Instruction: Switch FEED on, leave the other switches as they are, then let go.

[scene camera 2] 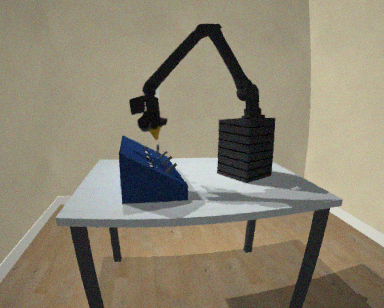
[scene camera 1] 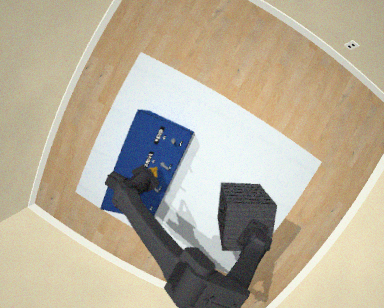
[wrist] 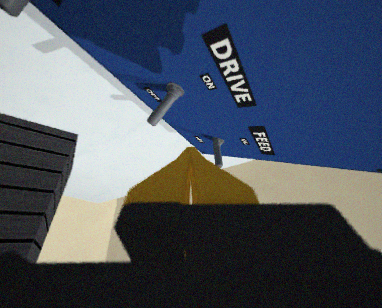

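Pixels of known places: gripper, fingertip midpoint: (scene camera 2: pixel 156 139) (scene camera 1: pixel 155 167) (wrist: pixel 190 153); arm's base at its link origin: (scene camera 2: pixel 253 118) (scene camera 1: pixel 252 234).
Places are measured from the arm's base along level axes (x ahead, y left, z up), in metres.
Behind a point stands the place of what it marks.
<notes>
The blue switch panel (scene camera 1: pixel 131 145) @(z -0.122, x 0.610, y -0.044 m) (scene camera 2: pixel 150 180) @(z -0.207, x 0.505, y 0.297 m) (wrist: pixel 310 100) @(z -0.142, x 0.573, y -0.050 m) has a sloping face. The FEED lever (scene camera 1: pixel 173 141) @(z -0.155, x 0.464, y -0.143 m) (scene camera 2: pixel 158 148) @(z -0.172, x 0.459, y -0.133 m) (wrist: pixel 218 154) @(z -0.170, x 0.465, y -0.133 m) stands more upright than its neighbours, beside the FEED label (scene camera 1: pixel 159 135) @(z -0.167, x 0.530, y -0.133 m) (wrist: pixel 261 140) @(z -0.167, x 0.530, y -0.127 m). The DRIVE lever (scene camera 1: pixel 165 166) @(z -0.177, x 0.441, y -0.023 m) (wrist: pixel 165 105) @(z -0.179, x 0.446, y -0.017 m) leans towards its OFF mark. Another lever (scene camera 1: pixel 158 189) @(z -0.169, x 0.420, y 0.094 m) shows beside the gripper in the first scene view. My gripper (scene camera 1: pixel 155 172) @(z -0.108, x 0.472, y -0.019 m) (scene camera 2: pixel 156 138) @(z -0.108, x 0.472, y -0.019 m) (wrist: pixel 190 153) @(z -0.108, x 0.472, y -0.019 m) is shut and empty. Its yellow tips are above the panel, apart from the levers, near the DRIVE switch in the first scene view. The arm hides part of the panel's near end.
The arm's dark ribbed base block (scene camera 1: pixel 245 210) @(z -0.013, x 0.085, y -0.073 m) (scene camera 2: pixel 245 150) @(z -0.142, x 0.077, y 0.107 m) (wrist: pixel 30 185) @(z -0.161, x 0.146, y -0.028 m) stands on the white table (scene camera 1: pixel 210 150) @(z -0.294, x 0.292, y -0.172 m) (scene camera 2: pixel 295 192) @(z -0.294, x -0.106, y 0.292 m), to the right of the panel. The arm arches over the table between the block and the panel.
</notes>
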